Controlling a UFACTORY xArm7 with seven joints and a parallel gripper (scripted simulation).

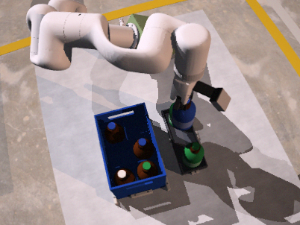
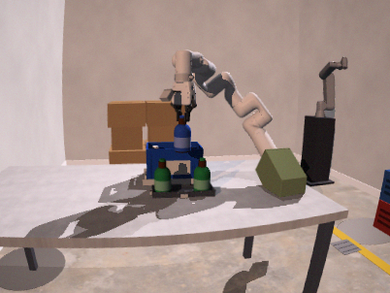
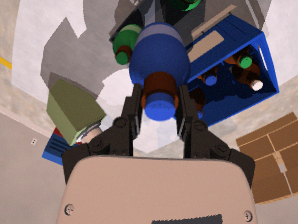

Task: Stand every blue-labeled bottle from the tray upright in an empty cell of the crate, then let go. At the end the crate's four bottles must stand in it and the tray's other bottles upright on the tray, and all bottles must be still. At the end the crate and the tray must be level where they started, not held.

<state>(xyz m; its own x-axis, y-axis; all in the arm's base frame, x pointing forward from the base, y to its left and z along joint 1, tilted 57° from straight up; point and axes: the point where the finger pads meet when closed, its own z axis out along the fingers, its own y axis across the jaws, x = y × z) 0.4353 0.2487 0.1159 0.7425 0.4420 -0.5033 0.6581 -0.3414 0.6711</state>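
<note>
The blue-labeled bottle is 7 cm below my hand. From my hand the other things lie so: black tray 2 cm to the left, 32 cm below; blue crate 1 cm ahead, 19 cm to the right, 25 cm below.
</note>
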